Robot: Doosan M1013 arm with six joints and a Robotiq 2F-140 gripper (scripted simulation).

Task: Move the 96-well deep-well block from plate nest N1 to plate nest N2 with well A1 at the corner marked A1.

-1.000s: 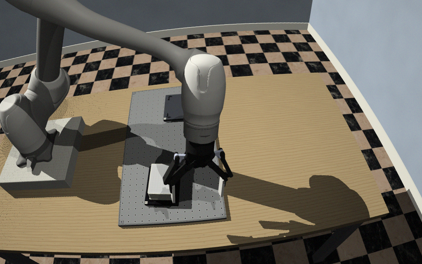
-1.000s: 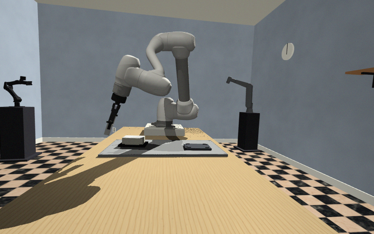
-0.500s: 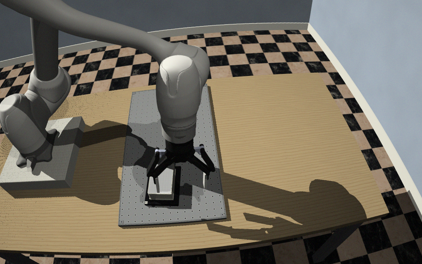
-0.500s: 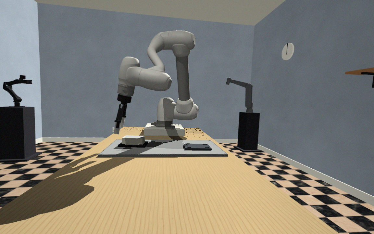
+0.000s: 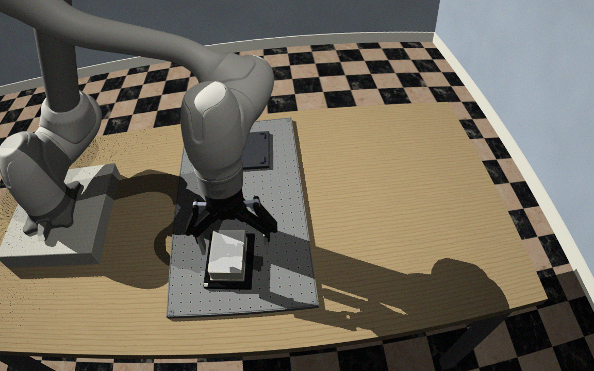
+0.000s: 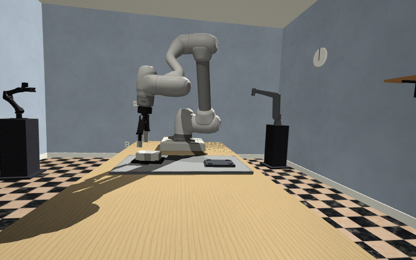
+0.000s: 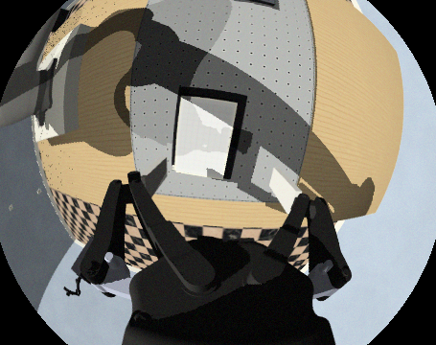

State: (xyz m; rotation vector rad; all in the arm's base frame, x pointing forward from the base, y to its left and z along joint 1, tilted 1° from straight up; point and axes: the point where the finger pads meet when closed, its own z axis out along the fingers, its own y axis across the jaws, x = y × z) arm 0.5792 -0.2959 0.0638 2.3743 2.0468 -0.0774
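Right now the white deep-well block is 80 mm below my hand, 30 mm to the left of it and 30 mm behind it. The rest, counted from my hand: plate nest (100 mm below, 30 mm to the left, 30 mm behind).
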